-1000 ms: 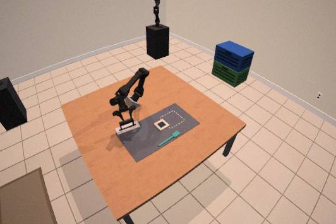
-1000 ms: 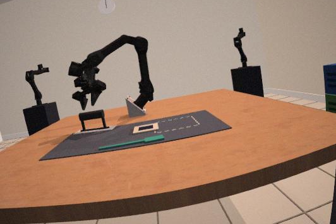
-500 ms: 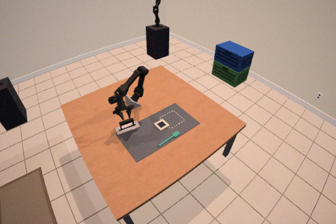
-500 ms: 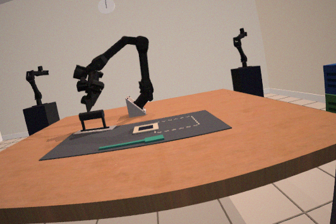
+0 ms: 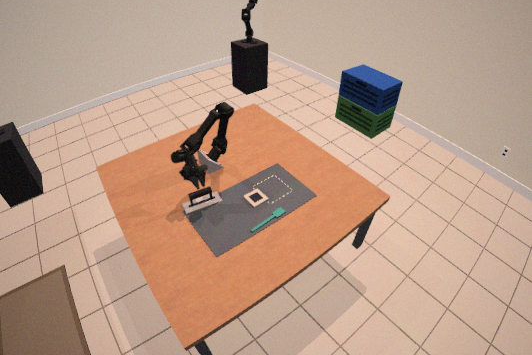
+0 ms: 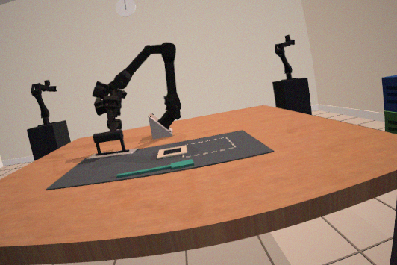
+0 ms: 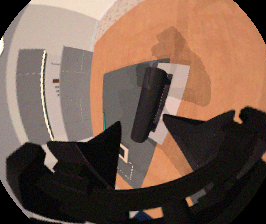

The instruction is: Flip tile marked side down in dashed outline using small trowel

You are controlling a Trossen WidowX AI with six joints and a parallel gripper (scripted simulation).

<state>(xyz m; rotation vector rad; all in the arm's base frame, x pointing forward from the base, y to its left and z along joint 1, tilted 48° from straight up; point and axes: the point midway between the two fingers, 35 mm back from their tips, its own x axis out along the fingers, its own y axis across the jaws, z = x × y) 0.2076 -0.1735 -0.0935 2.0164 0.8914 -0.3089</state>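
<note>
The mat is 190 mm to the left of my gripper tip, 170 mm ahead of it and 110 mm below it. The rest, counted from my gripper tip: flat tool: 310 mm ahead, 220 mm to the left, 90 mm below; then tile: 240 mm to the left, 150 mm ahead, 90 mm below.
</note>
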